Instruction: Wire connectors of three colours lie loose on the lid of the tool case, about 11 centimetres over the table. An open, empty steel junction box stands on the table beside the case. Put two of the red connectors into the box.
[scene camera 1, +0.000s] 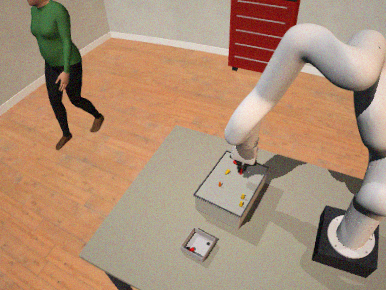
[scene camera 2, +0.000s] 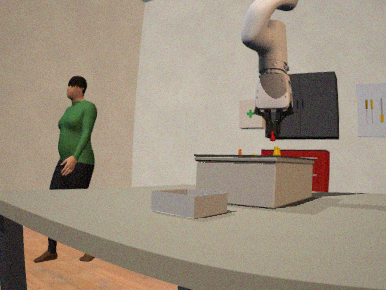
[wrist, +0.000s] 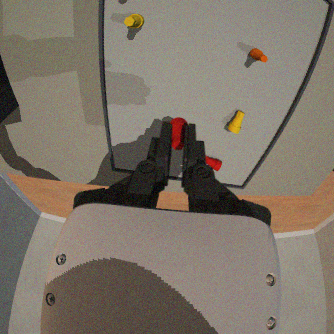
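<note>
My gripper is shut on a red connector and holds it above the lid of the tool case, near the lid's far end. Another red connector lies on the lid close to that end, partly hidden by a finger in the wrist view. The open steel junction box stands on the table beside the case. A red connector lies inside it, by one wall. The box's inside is hidden in scene camera 2.
On the lid are an orange connector and several yellow ones, one near the gripper and another towards the box end. A person in green stands beyond the table.
</note>
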